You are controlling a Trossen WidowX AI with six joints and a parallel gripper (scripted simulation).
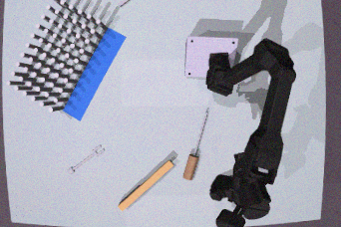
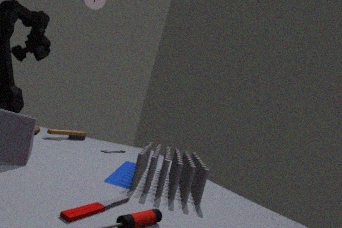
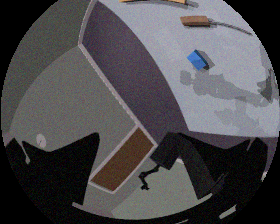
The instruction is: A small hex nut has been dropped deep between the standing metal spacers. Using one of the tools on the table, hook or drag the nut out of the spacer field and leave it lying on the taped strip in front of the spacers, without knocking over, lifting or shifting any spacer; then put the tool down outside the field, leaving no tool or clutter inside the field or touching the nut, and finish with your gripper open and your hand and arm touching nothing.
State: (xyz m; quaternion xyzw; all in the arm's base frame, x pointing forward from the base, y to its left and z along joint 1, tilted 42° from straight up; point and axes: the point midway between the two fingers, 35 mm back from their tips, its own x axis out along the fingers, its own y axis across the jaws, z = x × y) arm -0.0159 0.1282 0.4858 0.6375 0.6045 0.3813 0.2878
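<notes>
Right now my gripper tip is 8 cm short of the brown-handled hook tool, 17 cm to the left of it and 32 cm above it. Also, from my gripper tip: wrench (52 cm ahead, 11 cm to the right, 33 cm below); then red-and-grey tool (26 cm ahead, 74 cm to the right, 33 cm below); then blue taped strip (45 cm ahead, 44 cm to the right, 33 cm below).
</notes>
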